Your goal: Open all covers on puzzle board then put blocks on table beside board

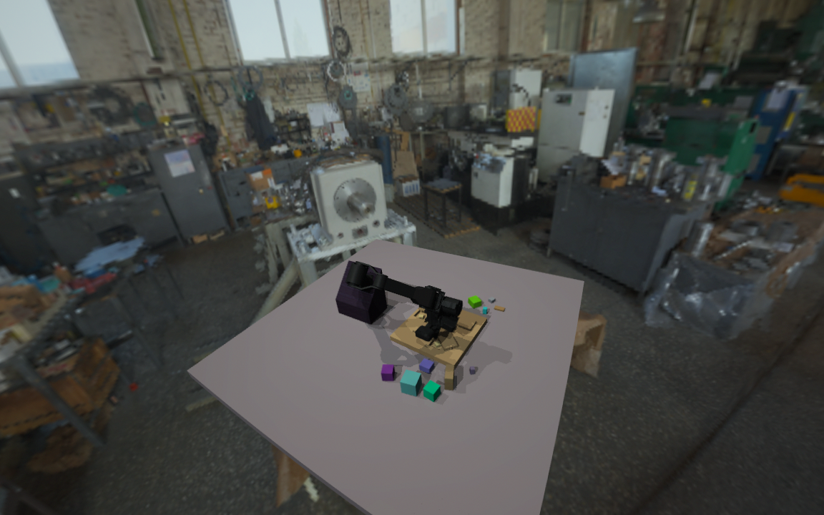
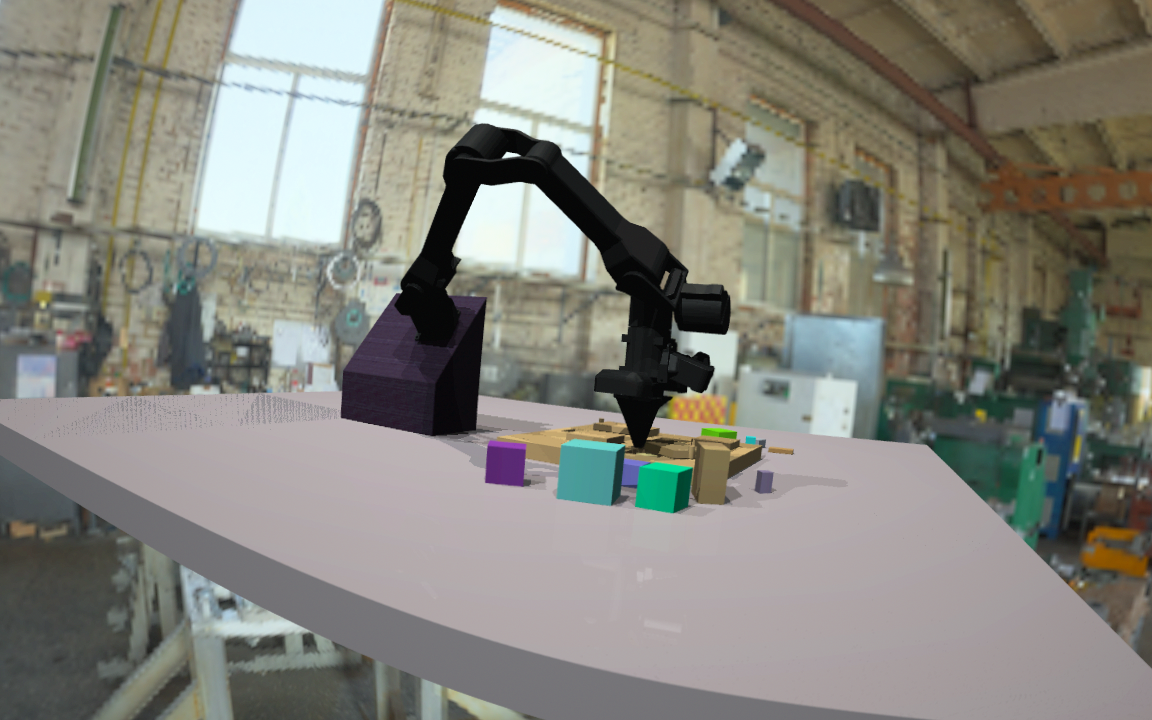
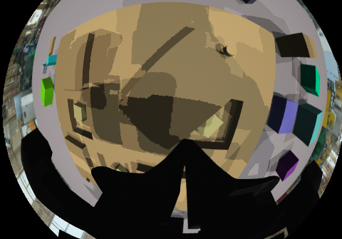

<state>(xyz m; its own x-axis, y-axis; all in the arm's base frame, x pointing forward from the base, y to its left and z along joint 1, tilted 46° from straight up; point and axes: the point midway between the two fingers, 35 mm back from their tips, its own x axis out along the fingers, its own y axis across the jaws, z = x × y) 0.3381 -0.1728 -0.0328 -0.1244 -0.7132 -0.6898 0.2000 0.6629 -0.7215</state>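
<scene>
The tan puzzle board is 80 mm to the left of my gripper tip. From my gripper tip the other things lie so: brown block (170 mm to the right, 110 mm ahead); tiny purple block (170 mm ahead, 100 mm to the right, 10 mm below); violet block (130 mm to the right, 10 mm below, 10 mm ahead).
</scene>
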